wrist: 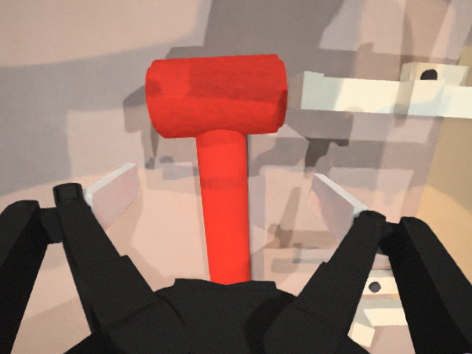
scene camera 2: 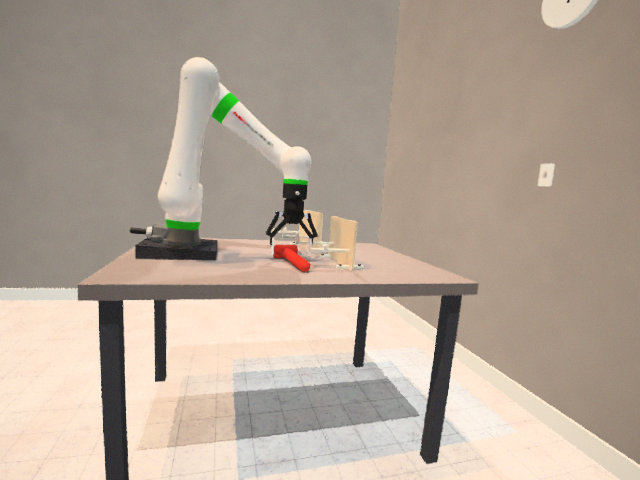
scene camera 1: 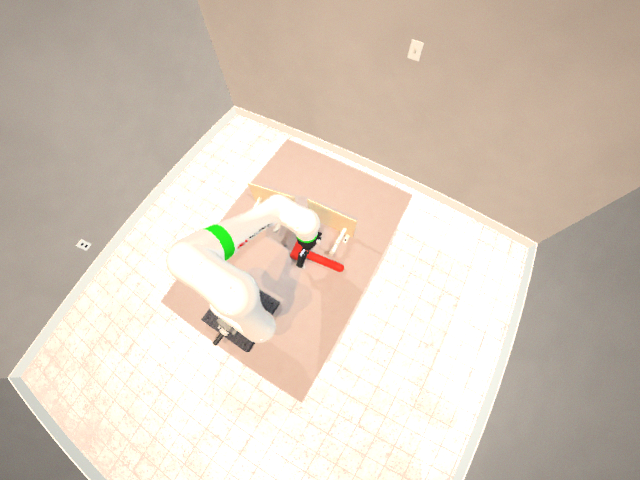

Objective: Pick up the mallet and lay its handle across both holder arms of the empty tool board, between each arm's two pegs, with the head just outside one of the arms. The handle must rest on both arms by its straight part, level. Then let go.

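Where they show: gripper, fingertip midpoint: point(wrist: 225, 184) point(scene camera 2: 290, 254) point(scene camera 1: 310, 254); arm's base, link origin: point(scene camera 2: 181, 242).
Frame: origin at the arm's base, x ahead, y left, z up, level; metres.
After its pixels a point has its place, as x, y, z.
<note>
The red mallet point(scene camera 1: 328, 261) @(0.448, -0.206, -0.001) point(scene camera 2: 297, 259) @(0.438, -0.233, -0.007) point(wrist: 225, 215) @(0.431, -0.129, 0.002) lies on the table, in front of the nearer tool board point(scene camera 1: 336, 217) @(0.630, -0.128, 0.097) point(scene camera 2: 342, 240) @(0.630, -0.120, 0.053) point(wrist: 450, 185) @(0.625, -0.083, -0.016). Its head point(scene camera 1: 296, 251) @(0.397, -0.047, 0.014) point(wrist: 215, 97) @(0.412, -0.044, 0.014) is at the top in the wrist view, near the tip of one pale holder arm point(wrist: 360, 92) @(0.495, -0.028, 0.029). My gripper point(scene camera 1: 306, 254) @(0.428, -0.108, -0.011) point(scene camera 2: 291, 249) @(0.428, -0.108, -0.011) point(wrist: 225, 184) @(0.428, -0.108, -0.011) is open and points down, low over the mallet. In the wrist view its fingers stand apart on either side of the handle, near the head. No tool shows on the visible parts of this board's arms. The handle's far end is hidden in the wrist view.
A second upright board point(scene camera 1: 266, 192) @(0.544, 0.246, 0.111) point(scene camera 2: 313, 222) @(0.562, 0.173, 0.093) stands beside the first, farther back in the second scene view; the robot partly hides it in the first. Another pale holder arm point(wrist: 385, 315) @(0.570, -0.188, 0.028) shows at the lower right. The robot's dark base point(scene camera 1: 235, 338) @(-0.109, -0.066, 0.007) point(scene camera 2: 175, 250) @(0.006, -0.135, -0.008) stands on the table point(scene camera 2: 279, 290) @(0.361, -0.436, -0.060).
</note>
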